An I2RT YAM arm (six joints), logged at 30 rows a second.
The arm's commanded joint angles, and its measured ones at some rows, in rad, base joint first. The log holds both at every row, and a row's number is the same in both.
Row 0, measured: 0.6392 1.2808 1.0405 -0.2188 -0.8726 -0.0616
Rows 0 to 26, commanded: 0.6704 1.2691 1.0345 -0.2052 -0.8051 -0.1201; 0.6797 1.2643 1.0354 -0.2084 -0.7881 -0.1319; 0.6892 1.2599 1.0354 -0.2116 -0.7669 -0.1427; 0.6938 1.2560 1.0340 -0.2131 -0.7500 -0.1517; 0.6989 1.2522 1.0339 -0.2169 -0.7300 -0.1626; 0.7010 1.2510 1.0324 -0.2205 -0.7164 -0.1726; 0.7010 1.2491 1.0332 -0.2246 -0.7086 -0.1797; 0.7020 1.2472 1.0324 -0.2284 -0.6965 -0.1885; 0.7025 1.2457 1.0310 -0.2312 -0.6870 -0.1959; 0.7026 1.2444 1.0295 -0.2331 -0.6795 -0.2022; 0.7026 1.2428 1.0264 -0.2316 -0.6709 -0.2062; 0.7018 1.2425 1.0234 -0.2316 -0.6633 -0.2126; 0.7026 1.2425 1.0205 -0.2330 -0.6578 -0.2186; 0.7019 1.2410 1.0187 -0.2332 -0.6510 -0.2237; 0.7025 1.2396 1.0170 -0.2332 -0.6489 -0.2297; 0.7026 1.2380 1.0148 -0.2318 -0.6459 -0.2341; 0.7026 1.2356 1.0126 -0.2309 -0.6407 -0.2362; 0.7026 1.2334 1.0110 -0.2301 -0.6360 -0.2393; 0.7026 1.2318 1.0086 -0.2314 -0.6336 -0.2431; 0.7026 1.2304 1.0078 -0.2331 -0.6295 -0.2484; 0.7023 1.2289 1.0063 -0.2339 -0.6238 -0.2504; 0.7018 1.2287 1.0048 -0.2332 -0.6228 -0.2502; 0.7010 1.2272 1.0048 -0.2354 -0.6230 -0.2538; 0.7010 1.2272 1.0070 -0.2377 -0.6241 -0.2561; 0.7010 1.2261 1.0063 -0.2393 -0.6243 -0.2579; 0.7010 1.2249 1.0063 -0.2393 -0.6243 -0.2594; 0.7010 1.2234 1.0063 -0.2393 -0.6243 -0.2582
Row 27, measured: 0.6983 1.2236 1.0142 -0.1879 -0.7048 -0.1635
